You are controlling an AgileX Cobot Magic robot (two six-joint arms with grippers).
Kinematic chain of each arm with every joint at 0, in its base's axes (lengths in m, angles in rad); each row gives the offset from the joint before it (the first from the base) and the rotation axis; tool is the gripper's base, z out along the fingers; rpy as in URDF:
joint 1: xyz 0 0 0.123 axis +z
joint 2: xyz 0 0 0 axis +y
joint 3: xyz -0.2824 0 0.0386 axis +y
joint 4: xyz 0.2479 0 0.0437 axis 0.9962 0 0.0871
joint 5: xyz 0 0 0 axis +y
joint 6: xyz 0.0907 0 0.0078 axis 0.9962 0 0.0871
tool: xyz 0 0 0 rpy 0 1.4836 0
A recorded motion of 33 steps. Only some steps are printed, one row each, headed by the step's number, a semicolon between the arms.
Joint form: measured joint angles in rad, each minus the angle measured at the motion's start. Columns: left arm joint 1, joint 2, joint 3, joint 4, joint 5, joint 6; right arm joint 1, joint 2, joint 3, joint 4, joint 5, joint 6.
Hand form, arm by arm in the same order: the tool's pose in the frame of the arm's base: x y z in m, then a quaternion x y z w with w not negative. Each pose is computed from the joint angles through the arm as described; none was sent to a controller.
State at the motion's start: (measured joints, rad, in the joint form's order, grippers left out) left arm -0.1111 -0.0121 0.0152 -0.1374 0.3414 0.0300; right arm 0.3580 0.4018 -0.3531 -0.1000 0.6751 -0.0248
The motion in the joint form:
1: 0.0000 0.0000 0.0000 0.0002 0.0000 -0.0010; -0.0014 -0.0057 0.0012 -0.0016 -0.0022 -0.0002
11: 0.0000 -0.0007 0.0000 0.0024 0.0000 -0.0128; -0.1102 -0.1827 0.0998 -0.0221 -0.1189 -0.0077
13: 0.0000 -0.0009 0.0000 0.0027 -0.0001 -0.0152; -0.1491 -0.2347 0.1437 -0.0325 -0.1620 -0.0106
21: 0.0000 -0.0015 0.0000 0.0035 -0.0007 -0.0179; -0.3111 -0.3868 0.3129 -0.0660 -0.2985 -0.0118
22: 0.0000 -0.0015 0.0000 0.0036 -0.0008 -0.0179; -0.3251 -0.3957 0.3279 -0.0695 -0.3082 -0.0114
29: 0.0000 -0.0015 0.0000 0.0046 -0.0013 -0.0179; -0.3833 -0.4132 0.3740 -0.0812 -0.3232 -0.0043
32: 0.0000 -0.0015 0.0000 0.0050 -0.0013 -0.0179; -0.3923 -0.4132 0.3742 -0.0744 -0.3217 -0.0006
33: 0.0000 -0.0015 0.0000 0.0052 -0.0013 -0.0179; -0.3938 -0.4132 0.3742 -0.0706 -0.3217 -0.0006
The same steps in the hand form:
1: 0.0524 -0.0101 0.1781 0.01825 0.79078 -0.08256 0.60623; 0.0746 0.0216 0.2468 -0.18949 0.87007 0.02914 0.45412
11: 0.0523 -0.0100 0.1781 0.01419 0.79068 -0.08524 0.60610; 0.0610 0.0094 0.2361 -0.14363 0.82948 0.00298 0.53975
13: 0.0523 -0.0100 0.1782 0.01332 0.79061 -0.08585 0.60612; 0.0581 0.0063 0.2284 -0.13019 0.81734 -0.01062 0.56115
21: 0.0523 -0.0099 0.1782 0.01245 0.79027 -0.08636 0.60651; 0.0529 -0.0031 0.1923 -0.07568 0.78888 -0.06795 0.60607
22: 0.0523 -0.0099 0.1782 0.01247 0.79024 -0.08632 0.60656; 0.0529 -0.0038 0.1886 -0.07142 0.78815 -0.07322 0.60693
29: 0.0523 -0.0099 0.1783 0.01272 0.79010 -0.08590 0.60680; 0.0529 -0.0070 0.1755 -0.05038 0.79375 -0.09247 0.59906
32: 0.0523 -0.0099 0.1783 0.01283 0.79010 -0.08573 0.60681; 0.0528 -0.0073 0.1752 -0.04346 0.79480 -0.09122 0.59840
33: 0.0523 -0.0099 0.1783 0.01288 0.79011 -0.08565 0.60682; 0.0528 -0.0073 0.1752 -0.04184 0.79495 -0.09008 0.59848

